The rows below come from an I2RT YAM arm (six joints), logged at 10 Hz.
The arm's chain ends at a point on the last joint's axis. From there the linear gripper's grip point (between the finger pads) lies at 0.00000 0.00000 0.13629 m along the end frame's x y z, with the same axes.
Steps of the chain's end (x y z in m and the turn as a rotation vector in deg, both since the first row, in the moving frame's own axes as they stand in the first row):
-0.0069 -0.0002 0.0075 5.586 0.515 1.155
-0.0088 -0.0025 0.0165 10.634 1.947 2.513
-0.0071 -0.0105 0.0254 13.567 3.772 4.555
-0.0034 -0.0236 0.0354 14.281 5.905 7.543
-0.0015 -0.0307 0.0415 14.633 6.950 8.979
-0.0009 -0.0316 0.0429 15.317 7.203 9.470
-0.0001 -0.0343 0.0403 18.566 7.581 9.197
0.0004 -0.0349 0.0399 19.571 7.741 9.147
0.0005 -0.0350 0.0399 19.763 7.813 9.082
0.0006 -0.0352 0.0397 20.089 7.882 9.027
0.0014 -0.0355 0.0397 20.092 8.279 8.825
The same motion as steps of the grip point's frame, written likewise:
-0.0055 -0.0135 0.0068 5.586 0.515 1.155
-0.0036 -0.0275 0.0141 10.634 1.947 2.513
0.0030 -0.0421 0.0213 13.567 3.772 4.555
0.0127 -0.0561 0.0305 14.281 5.905 7.543
0.0174 -0.0636 0.0361 14.633 6.950 8.979
0.0189 -0.0659 0.0370 15.317 7.203 9.470
0.0210 -0.0760 0.0321 18.566 7.581 9.197
0.0220 -0.0788 0.0308 19.571 7.741 9.147
0.0223 -0.0793 0.0307 19.763 7.813 9.082
0.0225 -0.0802 0.0302 20.089 7.882 9.027
0.0242 -0.0805 0.0300 20.092 8.279 8.825

